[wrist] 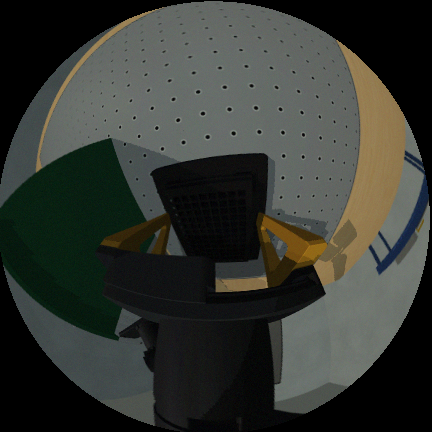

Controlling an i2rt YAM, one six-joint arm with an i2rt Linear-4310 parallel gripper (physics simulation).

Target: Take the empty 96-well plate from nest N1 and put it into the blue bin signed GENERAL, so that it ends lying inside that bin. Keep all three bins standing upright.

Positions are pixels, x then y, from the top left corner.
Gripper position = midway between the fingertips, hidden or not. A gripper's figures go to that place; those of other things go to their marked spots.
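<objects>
Green bin (pixel 63 211) at 14 cm from the lens; my gripper (pixel 213 217) at 13 cm from the lens; black nest (pixel 222 164) at 12 cm from the lens.
</objects>
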